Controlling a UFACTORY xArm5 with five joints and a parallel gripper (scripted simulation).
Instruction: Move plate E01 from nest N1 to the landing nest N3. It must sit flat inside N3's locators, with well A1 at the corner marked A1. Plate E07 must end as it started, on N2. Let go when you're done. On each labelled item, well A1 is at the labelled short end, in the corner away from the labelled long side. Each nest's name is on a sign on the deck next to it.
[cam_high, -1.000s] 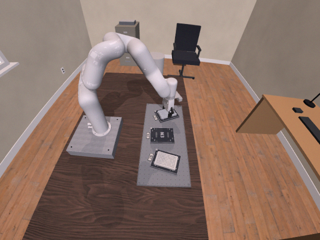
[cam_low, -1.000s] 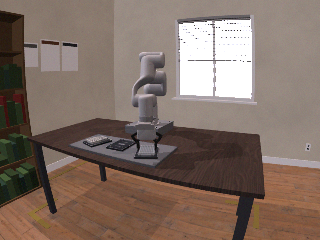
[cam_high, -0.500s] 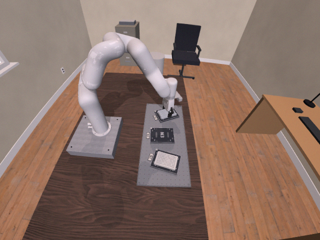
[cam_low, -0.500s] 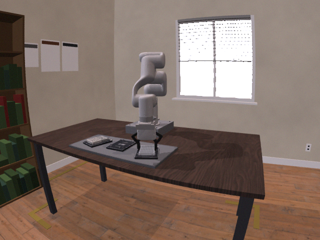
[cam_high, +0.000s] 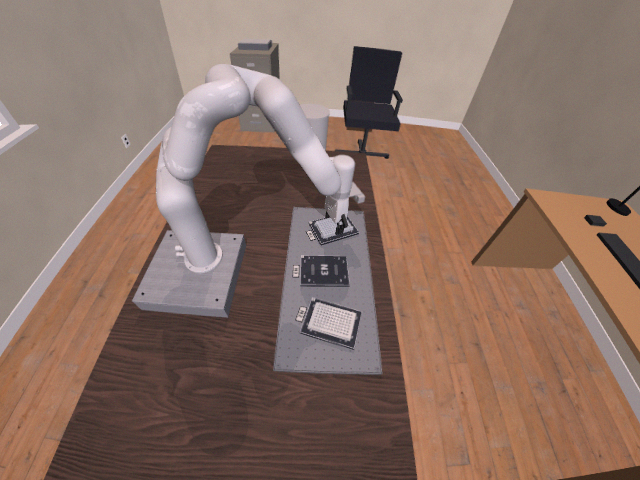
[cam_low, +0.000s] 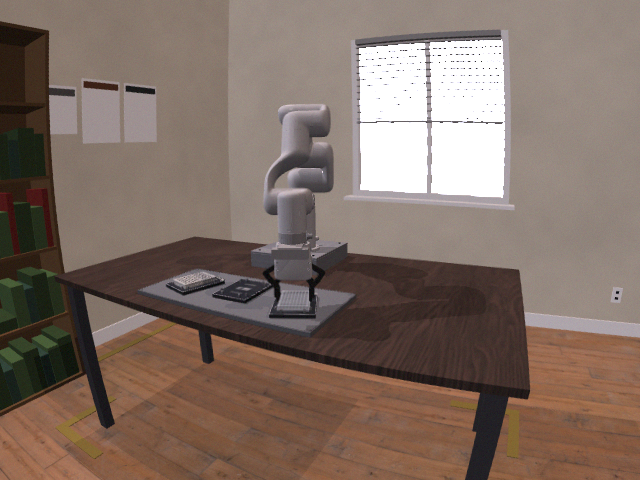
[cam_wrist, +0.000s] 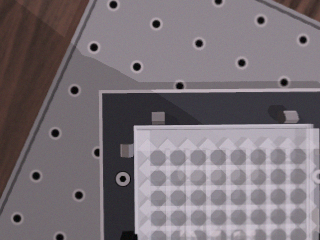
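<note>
The nest N1 lies 2 cm below my hand. The rest, counted from my hand: nest frame 3 cm behind, 20 cm to the right, 2 cm below.
</note>
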